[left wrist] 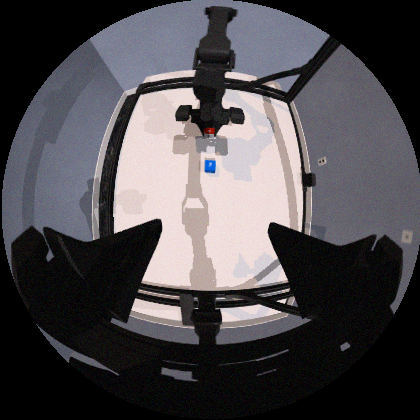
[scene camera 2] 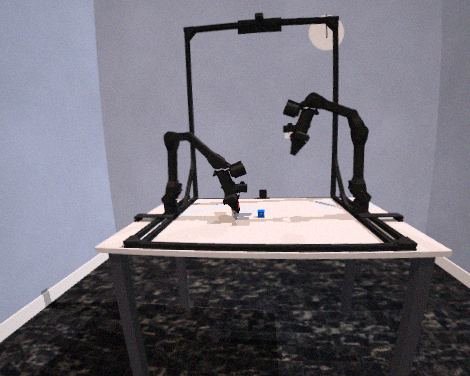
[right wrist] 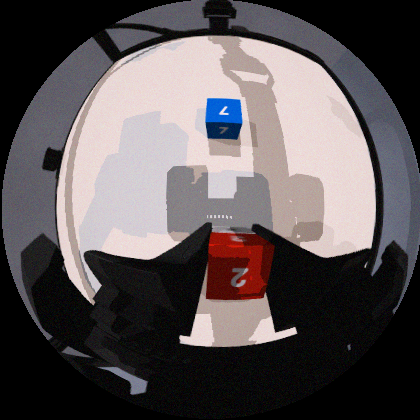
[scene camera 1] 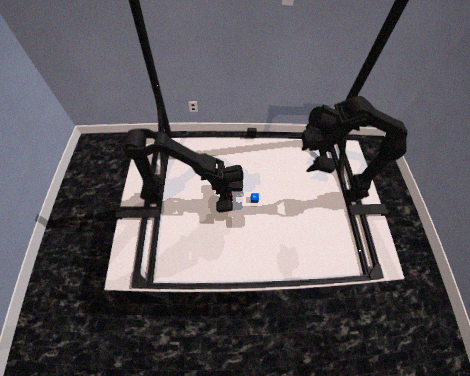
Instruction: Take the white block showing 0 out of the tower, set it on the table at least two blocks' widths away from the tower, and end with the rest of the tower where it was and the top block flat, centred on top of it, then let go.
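Observation:
The blue block showing 7 stands flat on the table with no block on it. My right gripper is low over the table, to the left of the blue block in the scene views. It is shut on the red block showing 2. A thin strip of the white block shows beneath the red one; its 0 is not readable, and I cannot tell whether it touches the table. My left gripper is open and empty, high above the table's right side.
A black frame runs around the white table, with tall posts at the back corners. The right arm reaches in from the picture's left in both scene views. Arm shadows fall across the table around the blocks.

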